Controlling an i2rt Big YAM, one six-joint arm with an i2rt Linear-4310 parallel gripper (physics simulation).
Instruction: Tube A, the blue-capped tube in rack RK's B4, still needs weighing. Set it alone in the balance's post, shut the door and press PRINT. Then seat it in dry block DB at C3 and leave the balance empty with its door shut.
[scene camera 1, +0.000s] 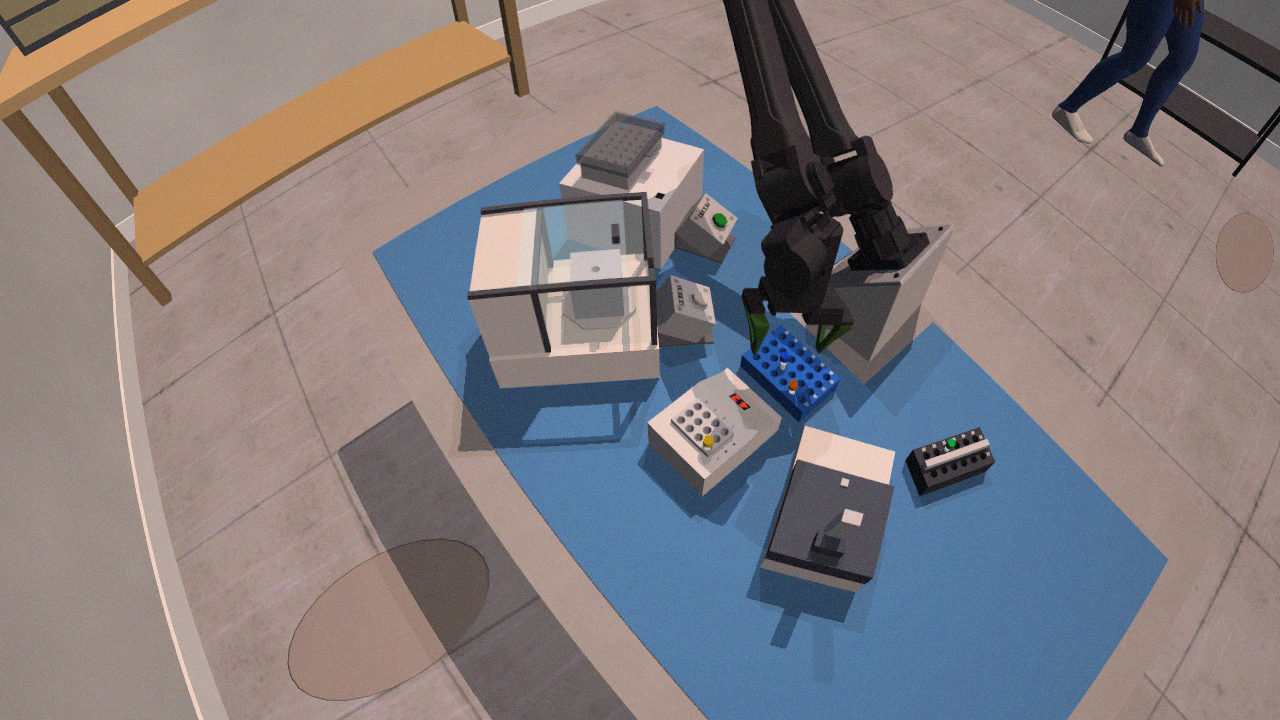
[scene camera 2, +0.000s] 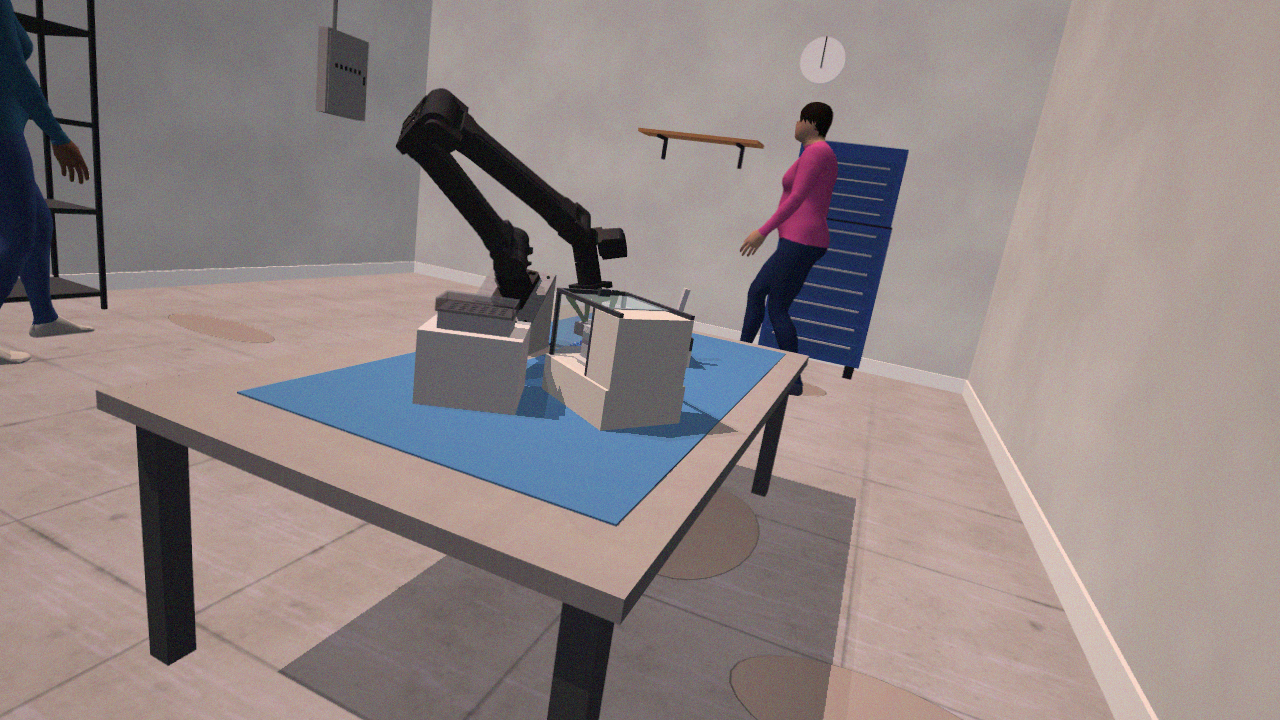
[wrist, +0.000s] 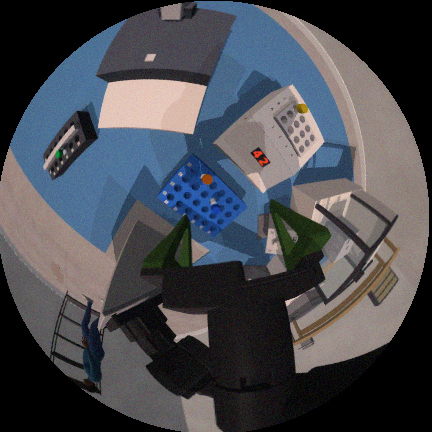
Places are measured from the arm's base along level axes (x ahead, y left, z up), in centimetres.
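Pixels of known places: gripper, fingertip midpoint: (scene camera 1: 786, 351) (wrist: 228, 210); arm's base, link origin: (scene camera 1: 890, 256) (scene camera 2: 516, 289) (wrist: 133, 309).
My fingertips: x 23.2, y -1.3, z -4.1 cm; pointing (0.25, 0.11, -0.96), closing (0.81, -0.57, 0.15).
Ahead of a thing's pixels: the offset from my fingertips to its top centre. "pt": to the spot under its first point.
The blue-capped tube A @[dx -2.1, dy -1.1, dz -4.7 cm] (scene camera 1: 783, 360) (wrist: 215, 208) stands upright in the blue rack RK (scene camera 1: 799, 413) (wrist: 232, 218), with an orange-capped tube @[dx +0.1, dy +2.7, dz -4.7 cm] (scene camera 1: 793, 385) (wrist: 207, 179) nearby. My gripper (scene camera 1: 789, 350) (wrist: 228, 210) is open and empty above the rack; its green fingers stand apart near the tube's end, not touching it. The balance @[dx +11.8, dy -25.0, dz +12.1 cm] (scene camera 1: 572, 368) (scene camera 2: 644, 376) (wrist: 314, 190) has a glass chamber, and its pan (scene camera 1: 595, 261) holds no tube; I cannot tell the door's state. The dry block DB @[dx +12.2, dy -0.7, dz -3.2 cm] (scene camera 1: 751, 411) (wrist: 240, 145) shows 42 and holds a yellow-capped tube @[dx +16.5, dy +1.8, dz -1.4 cm] (scene camera 1: 708, 441) (wrist: 302, 108) at a corner.
A grey knob box @[pt dx +3.1, dy -15.7, dz -3.1 cm] (scene camera 1: 689, 308) stands beside the balance, and a green-button box @[pt dx -12.3, dy -26.4, dz -3.5 cm] (scene camera 1: 711, 223) behind it. A dark-lidded machine @[pt dx +15.2, dy +21.1, dz +4.0 cm] (scene camera 1: 832, 519) (wrist: 165, 45) and a black rack @[dx -10.1, dy +28.1, dz -5.4 cm] (scene camera 1: 950, 461) (wrist: 70, 145) with a green-capped tube stand beyond RK. The arm's pedestal (scene camera 1: 895, 313) is close.
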